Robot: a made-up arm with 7 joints. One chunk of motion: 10 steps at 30 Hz.
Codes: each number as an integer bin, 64 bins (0 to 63) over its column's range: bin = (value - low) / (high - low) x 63, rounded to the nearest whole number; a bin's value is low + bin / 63 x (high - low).
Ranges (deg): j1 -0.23..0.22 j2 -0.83..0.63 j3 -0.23..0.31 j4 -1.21..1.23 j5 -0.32..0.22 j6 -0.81..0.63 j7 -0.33..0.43
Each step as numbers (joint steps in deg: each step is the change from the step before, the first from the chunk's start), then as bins.
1 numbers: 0.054 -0.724 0.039 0.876 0.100 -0.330 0.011
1 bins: 40 5 31 54 49 21 28
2 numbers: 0.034 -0.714 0.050 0.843 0.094 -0.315 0.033
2 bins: 37 5 33 53 48 22 30
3 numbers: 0.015 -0.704 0.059 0.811 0.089 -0.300 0.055
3 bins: 34 5 34 52 48 22 32
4 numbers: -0.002 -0.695 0.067 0.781 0.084 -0.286 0.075
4 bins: 32 6 35 51 47 23 34
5 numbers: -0.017 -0.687 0.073 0.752 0.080 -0.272 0.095
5 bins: 30 6 35 51 47 24 35
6 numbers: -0.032 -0.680 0.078 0.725 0.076 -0.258 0.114
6 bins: 28 6 36 50 46 24 37
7 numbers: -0.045 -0.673 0.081 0.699 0.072 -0.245 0.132
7 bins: 26 7 36 49 46 25 38
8 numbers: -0.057 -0.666 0.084 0.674 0.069 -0.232 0.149
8 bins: 24 7 37 49 45 25 40
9 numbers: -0.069 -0.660 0.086 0.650 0.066 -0.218 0.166
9 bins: 23 7 37 48 45 26 41
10 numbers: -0.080 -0.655 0.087 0.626 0.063 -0.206 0.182
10 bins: 21 8 37 47 45 26 42
